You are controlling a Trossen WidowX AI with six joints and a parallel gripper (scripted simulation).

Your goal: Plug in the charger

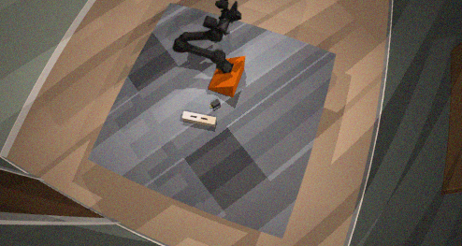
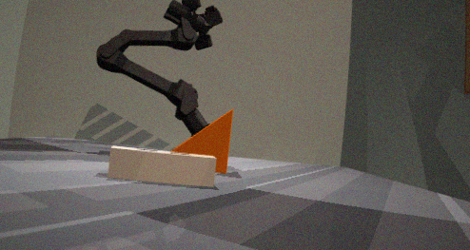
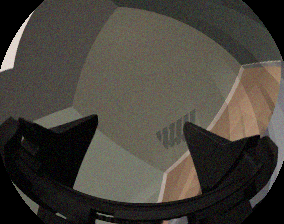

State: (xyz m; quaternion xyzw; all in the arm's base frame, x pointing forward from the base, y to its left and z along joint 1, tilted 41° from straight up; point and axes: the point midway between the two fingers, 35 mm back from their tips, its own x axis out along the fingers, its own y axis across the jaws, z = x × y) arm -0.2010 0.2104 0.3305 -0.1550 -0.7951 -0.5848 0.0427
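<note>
My gripper tip is now 47 cm short of the two-prong charger, 4 cm to the right of it and 48 cm above it.
</note>
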